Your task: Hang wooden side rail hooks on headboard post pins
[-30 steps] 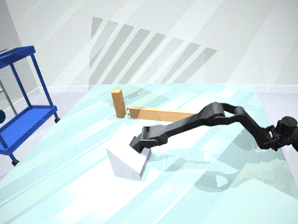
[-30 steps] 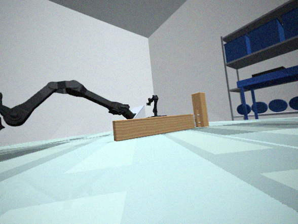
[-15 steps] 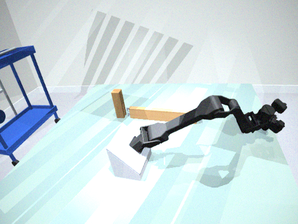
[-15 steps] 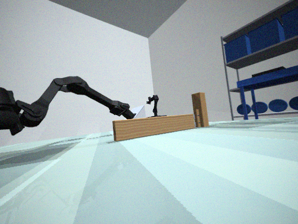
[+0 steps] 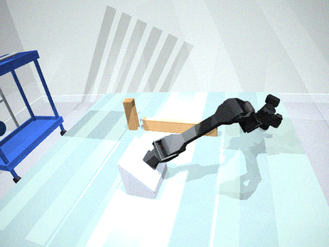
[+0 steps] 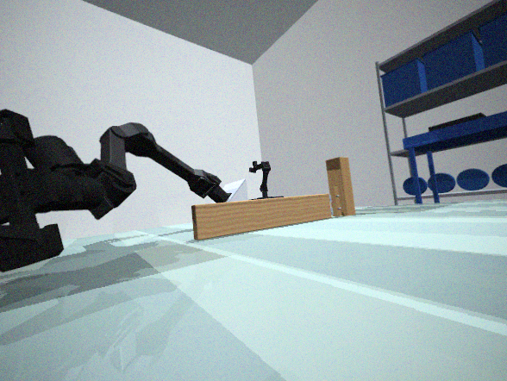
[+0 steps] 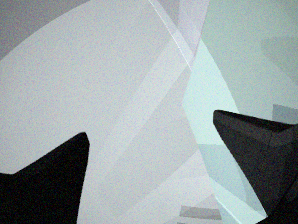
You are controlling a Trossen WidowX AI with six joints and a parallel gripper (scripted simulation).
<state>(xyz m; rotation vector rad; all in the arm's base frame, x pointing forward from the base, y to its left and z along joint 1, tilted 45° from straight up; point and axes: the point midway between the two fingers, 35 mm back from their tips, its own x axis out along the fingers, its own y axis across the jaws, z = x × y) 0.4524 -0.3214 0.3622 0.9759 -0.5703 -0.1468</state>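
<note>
My gripper tip is 750 mm to the right of the wooden headboard post, 140 mm past it and 30 mm above it.
</note>
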